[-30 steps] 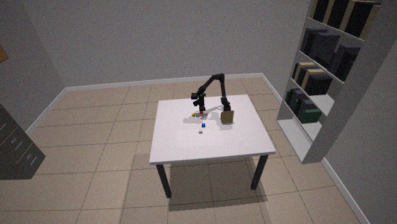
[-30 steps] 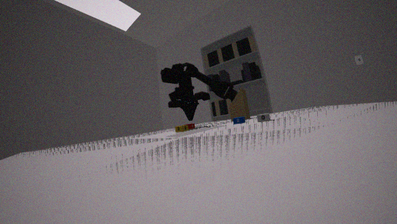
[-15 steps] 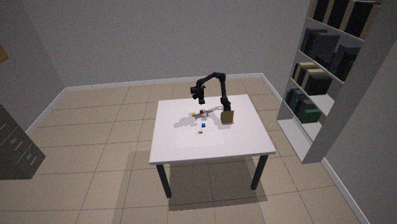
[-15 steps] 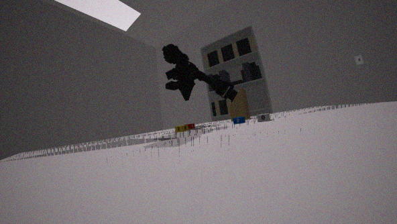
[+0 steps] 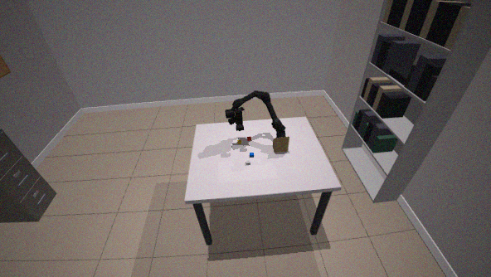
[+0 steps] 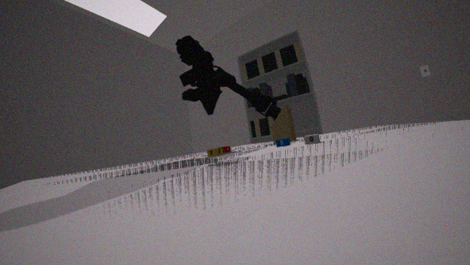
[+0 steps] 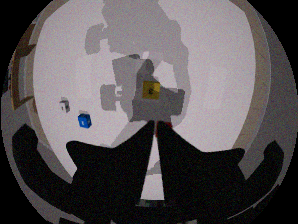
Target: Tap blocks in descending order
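Right now my gripper tip is 110 mm above the yellow block, 10 mm to the right of it and 10 mm short of it. Round my gripper tip: blue block: 190 mm to the left, 110 mm below, 60 mm behind; red block: 110 mm below, 80 mm behind, 20 mm to the right; grey-white block: 270 mm to the left, 110 mm below, 20 mm behind.
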